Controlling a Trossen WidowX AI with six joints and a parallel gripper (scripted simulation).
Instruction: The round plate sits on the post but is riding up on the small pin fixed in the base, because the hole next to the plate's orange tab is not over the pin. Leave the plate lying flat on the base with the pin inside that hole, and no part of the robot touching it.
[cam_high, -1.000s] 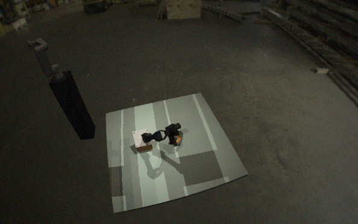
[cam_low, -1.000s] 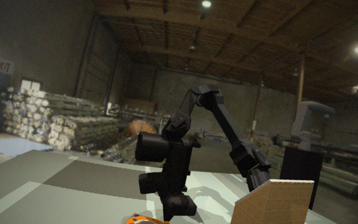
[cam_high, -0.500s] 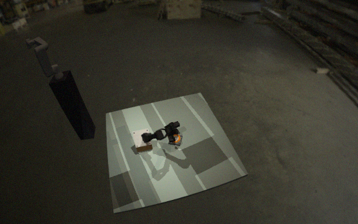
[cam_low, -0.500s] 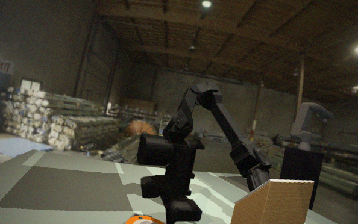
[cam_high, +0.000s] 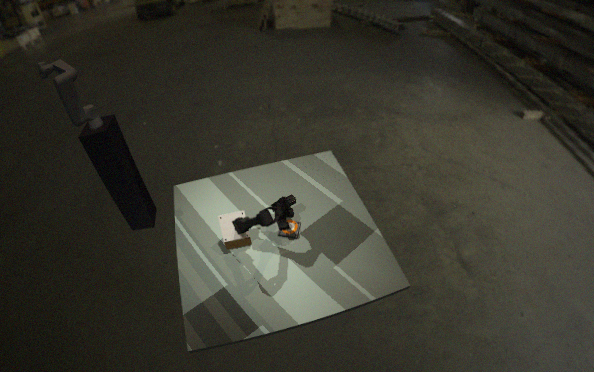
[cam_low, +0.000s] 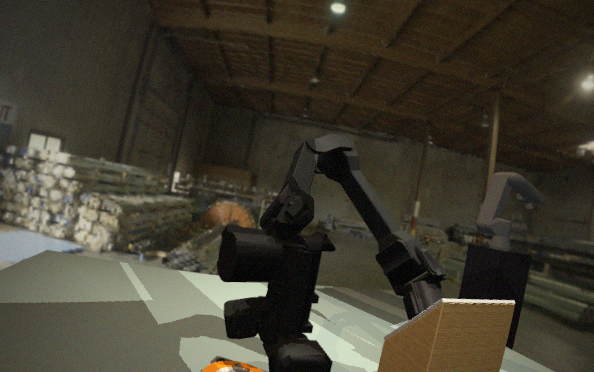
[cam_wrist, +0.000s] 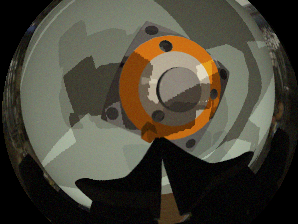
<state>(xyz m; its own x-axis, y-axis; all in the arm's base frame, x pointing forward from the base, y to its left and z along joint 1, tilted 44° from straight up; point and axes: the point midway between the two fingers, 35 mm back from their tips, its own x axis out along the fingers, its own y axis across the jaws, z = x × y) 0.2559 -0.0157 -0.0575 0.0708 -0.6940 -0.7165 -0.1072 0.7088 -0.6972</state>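
Now: gripper tip 30 mm short of the plate. From my gripper tip the other things lie so: grey square base: 50 mm ahead, 20 mm to the right, 20 mm below.
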